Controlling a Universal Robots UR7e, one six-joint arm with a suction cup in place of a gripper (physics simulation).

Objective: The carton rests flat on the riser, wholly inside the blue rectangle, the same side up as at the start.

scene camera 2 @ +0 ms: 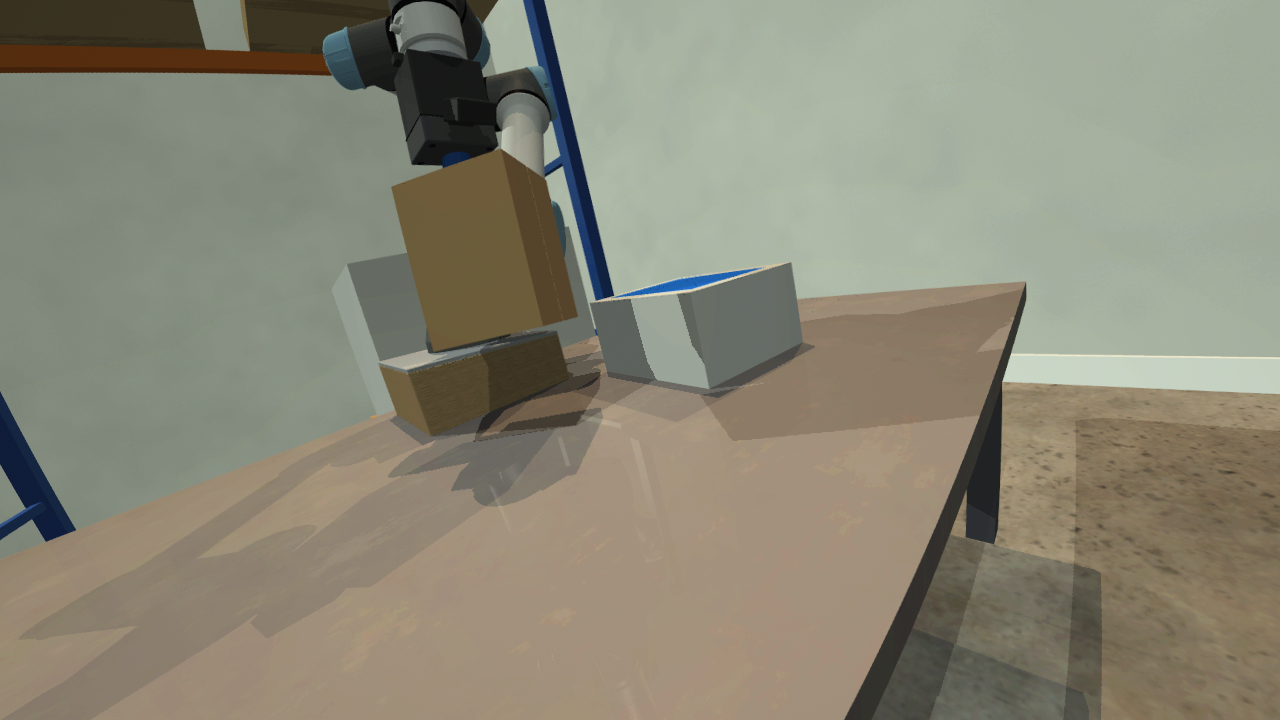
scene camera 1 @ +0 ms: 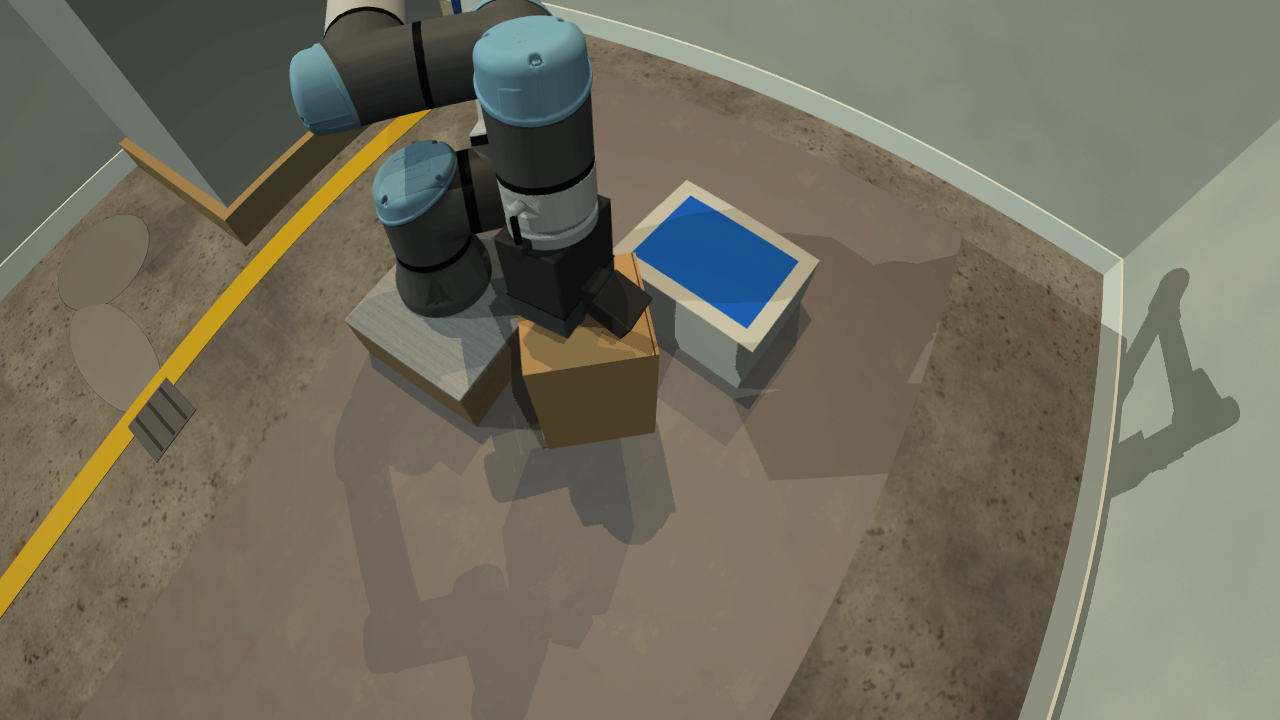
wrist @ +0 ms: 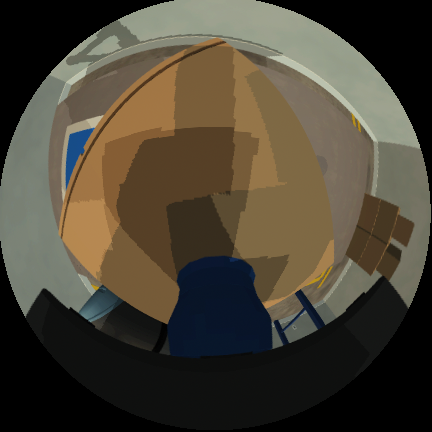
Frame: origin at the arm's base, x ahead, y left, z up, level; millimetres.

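Seen in the pictures: end effector, tool point: (wrist: 217,263); arm's base, origin of the base link: (scene camera 2: 470,343) (scene camera 1: 444,276).
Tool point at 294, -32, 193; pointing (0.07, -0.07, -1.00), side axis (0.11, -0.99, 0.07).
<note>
Offsets run from my tool point to a thing's top centre, as dx, dy, dz. Level surfaces: height alone.
The brown carton {+11, +10, +18} (scene camera 1: 590,402) (scene camera 2: 474,250) (wrist: 205,100) hangs in the air under my suction gripper (scene camera 2: 455,160) (wrist: 216,280). The blue cup is pressed on the carton's top face; in scene camera 1 the gripper body hides the cup. The carton's underside is clear of the table, with its shadow below. The riser {+31, +281, -168} (scene camera 1: 707,340) (scene camera 2: 747,331) (wrist: 82,123) is a pale grey block with a beige top rim, standing to the right of the carton in both scene views. The blue rectangle {+31, +281, -168} (scene camera 1: 716,259) (scene camera 2: 693,282) (wrist: 77,145) lies on its top, bare in scene camera 1.
A wood-sided plinth with a grey top (scene camera 1: 420,331) (scene camera 2: 501,380) carries the arm's base, close beside and behind the carton. All stand on the brown table {dz -288} (scene camera 2: 626,537). Blue rack posts (scene camera 2: 572,152) rise behind. Stacked boxes (wrist: 370,230) show far off at the wrist view's right.
</note>
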